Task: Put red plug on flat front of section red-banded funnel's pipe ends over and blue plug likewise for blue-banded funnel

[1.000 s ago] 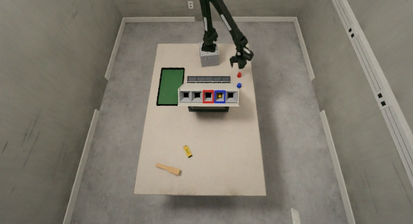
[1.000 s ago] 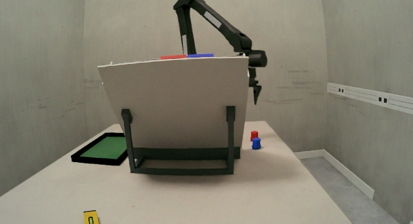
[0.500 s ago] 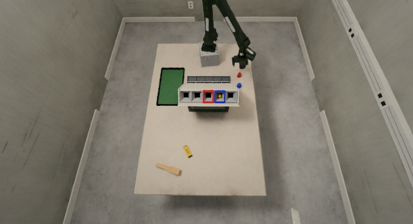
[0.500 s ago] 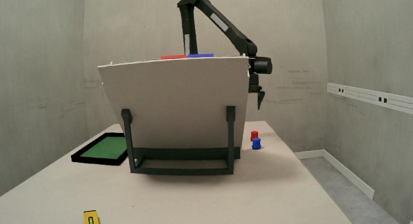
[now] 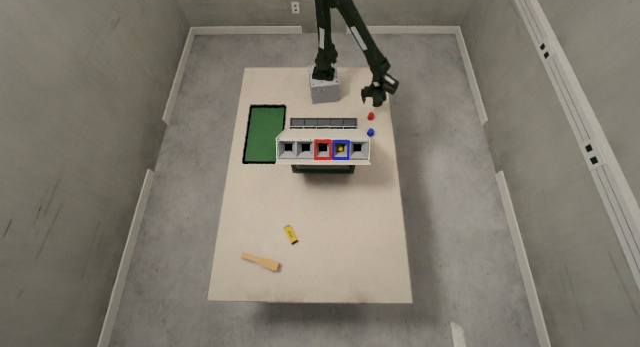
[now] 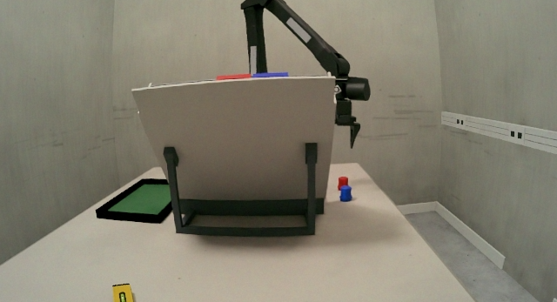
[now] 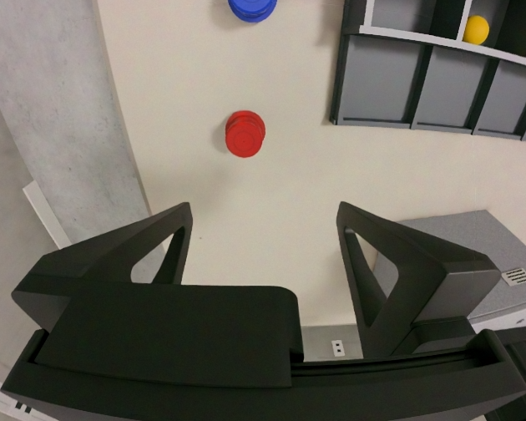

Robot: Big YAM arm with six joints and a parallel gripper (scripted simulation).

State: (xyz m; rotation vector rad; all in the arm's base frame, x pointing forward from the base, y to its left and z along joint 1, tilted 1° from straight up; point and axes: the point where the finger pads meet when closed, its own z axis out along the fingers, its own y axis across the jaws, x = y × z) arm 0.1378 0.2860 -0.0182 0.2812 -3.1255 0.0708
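The red plug lies 120 mm below my hand and 20 mm to the left of it. The rest, counted from my hand: blue band (410 mm ahead, 180 mm above, 120 mm to the right); blue plug (120 mm below, 110 mm ahead, 30 mm to the left); cover (280 mm ahead, 220 mm to the right, 70 mm above).
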